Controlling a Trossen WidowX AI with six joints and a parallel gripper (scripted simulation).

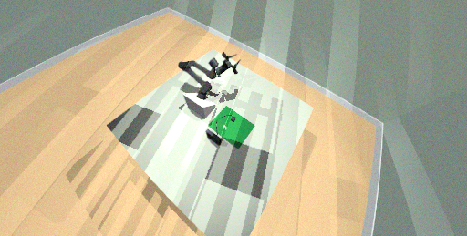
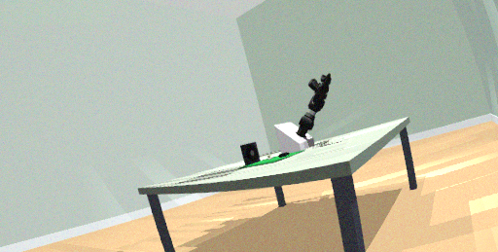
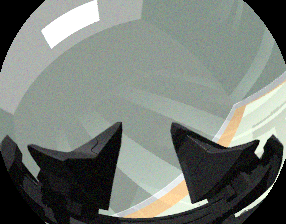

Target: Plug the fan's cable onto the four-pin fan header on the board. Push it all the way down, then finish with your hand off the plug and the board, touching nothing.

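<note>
The dark fan plug is 35 cm below my gripper tip, 27 cm to the right of it and 23 cm ahead of it. The rest, counted from my gripper tip: green board 37 cm below, 32 cm to the right, 27 cm ahead; then black fan 49 cm to the right, 30 cm below, 25 cm ahead.
</note>
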